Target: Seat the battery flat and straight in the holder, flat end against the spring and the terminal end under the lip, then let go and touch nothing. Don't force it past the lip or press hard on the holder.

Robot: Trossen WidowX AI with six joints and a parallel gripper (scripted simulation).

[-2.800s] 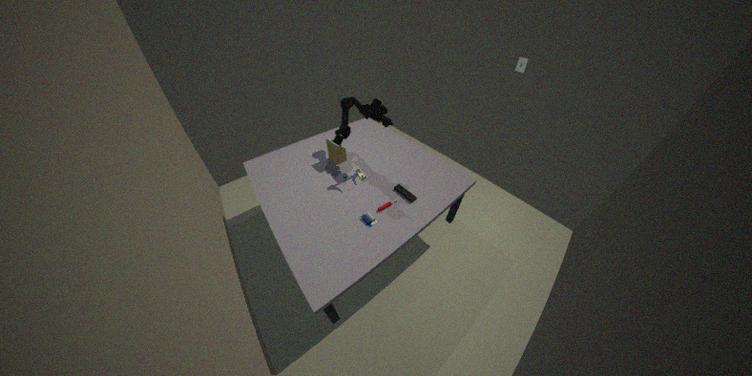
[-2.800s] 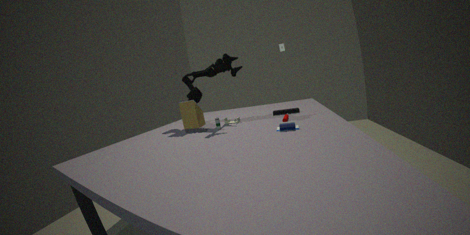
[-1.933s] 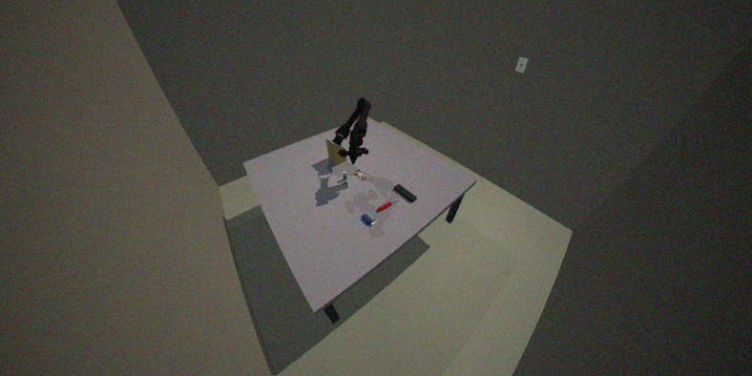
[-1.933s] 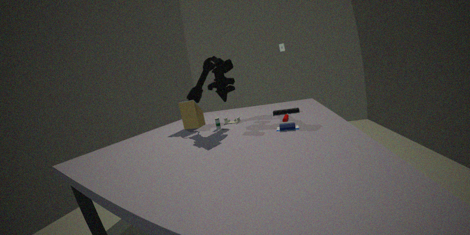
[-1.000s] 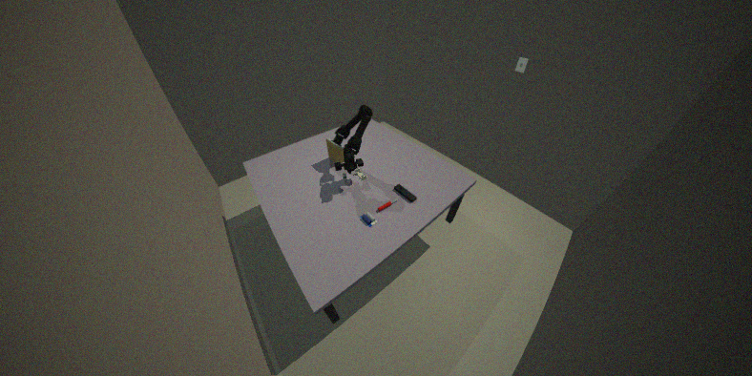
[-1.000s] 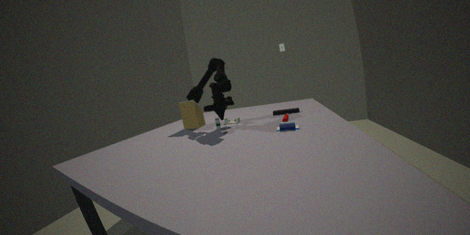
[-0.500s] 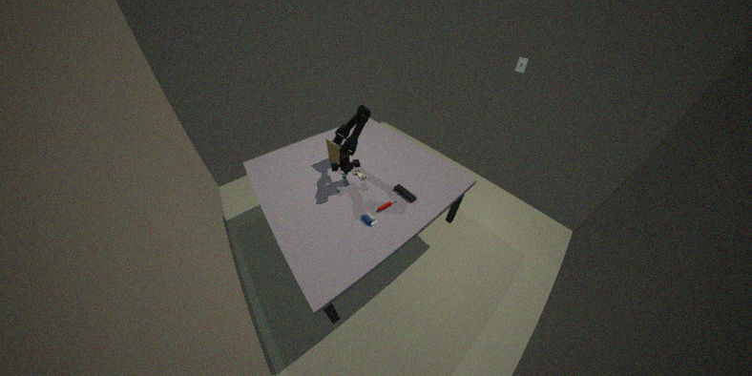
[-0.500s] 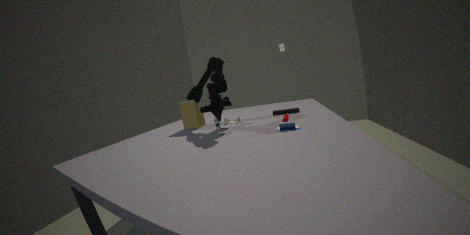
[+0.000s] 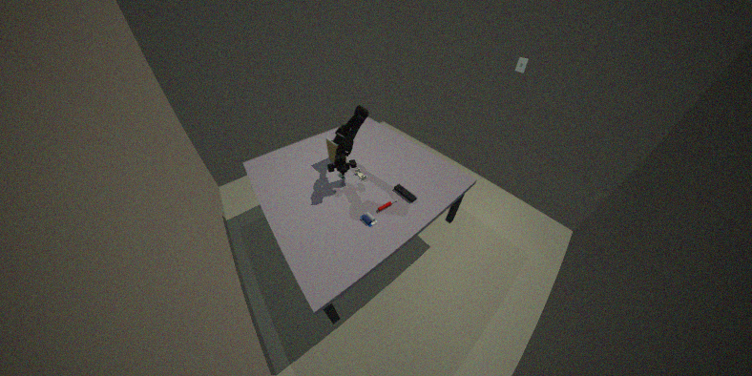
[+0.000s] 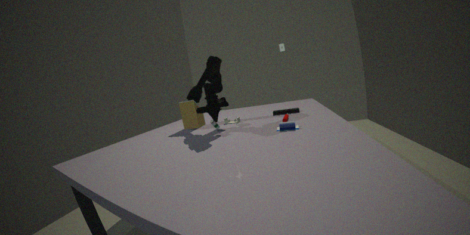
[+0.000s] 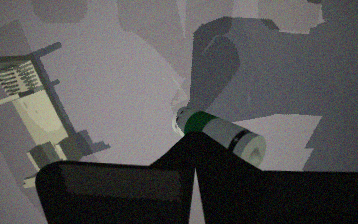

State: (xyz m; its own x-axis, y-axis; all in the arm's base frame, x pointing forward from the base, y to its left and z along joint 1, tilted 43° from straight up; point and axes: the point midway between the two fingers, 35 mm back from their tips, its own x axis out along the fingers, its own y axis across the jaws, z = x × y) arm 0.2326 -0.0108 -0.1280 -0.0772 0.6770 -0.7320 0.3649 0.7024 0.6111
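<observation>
Now: gripper tip 1 cm to the left of the battery, 1 cm past it and 1 cm above it. The rest, counted from my gripper tip: red pen-like thing: 37 cm ahead, 10 cm to the left, 3 cm below; white block: 38 cm ahead, 6 cm to the right, 3 cm below; black bar: 36 cm ahead, 24 cm to the left, 3 cm below.
</observation>
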